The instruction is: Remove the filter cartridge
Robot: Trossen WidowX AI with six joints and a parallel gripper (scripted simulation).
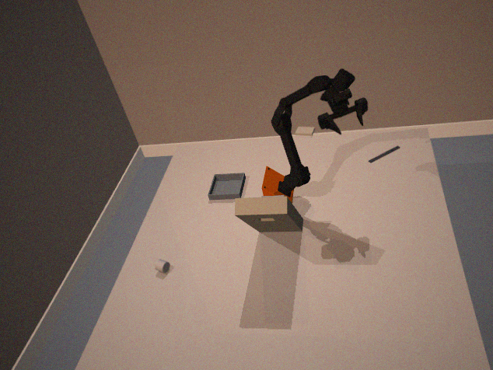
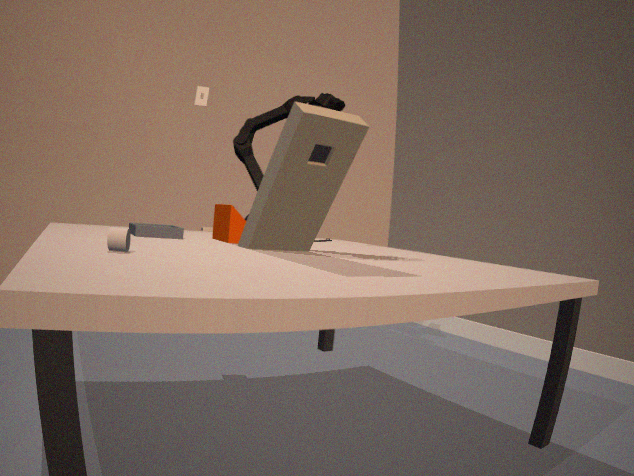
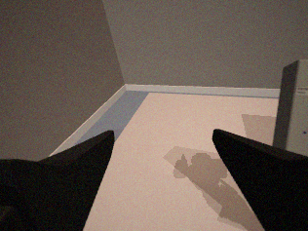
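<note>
Right now the round filter cartridge is 31 cm to the right of my gripper tip, 26 cm ahead of it and 13 cm below it. Also, from my gripper tip: service panel (31 cm to the right, 22 cm ahead, 20 cm below); blue-grey tray (59 cm to the right, 38 cm below, 16 cm behind).
</note>
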